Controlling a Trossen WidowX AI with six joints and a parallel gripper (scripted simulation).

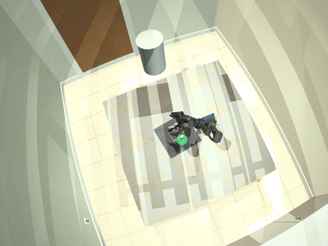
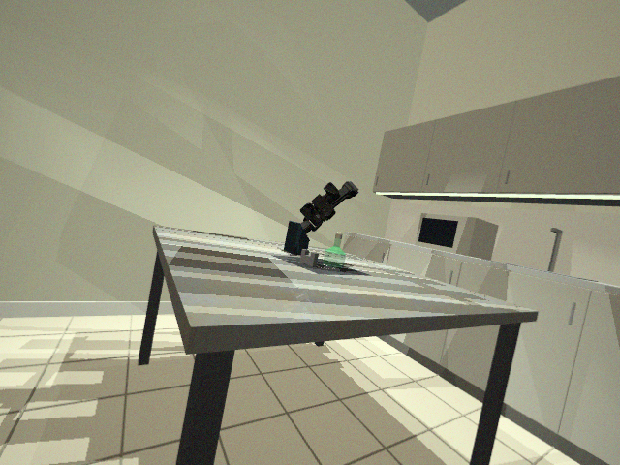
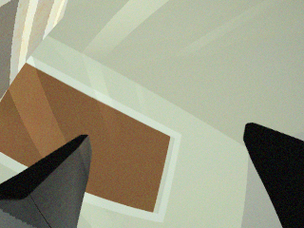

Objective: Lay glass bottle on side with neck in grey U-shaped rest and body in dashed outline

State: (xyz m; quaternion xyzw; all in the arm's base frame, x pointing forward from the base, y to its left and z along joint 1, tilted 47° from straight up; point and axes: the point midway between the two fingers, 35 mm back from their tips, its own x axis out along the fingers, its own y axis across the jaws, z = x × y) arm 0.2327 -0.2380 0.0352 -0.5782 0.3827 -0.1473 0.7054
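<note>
The green glass bottle is 1 cm behind my gripper tip, 17 cm to the left of it and 19 cm below it. The rest, counted from my gripper tip: dark grey mat (1 cm behind, 9 cm to the left, 28 cm below).
</note>
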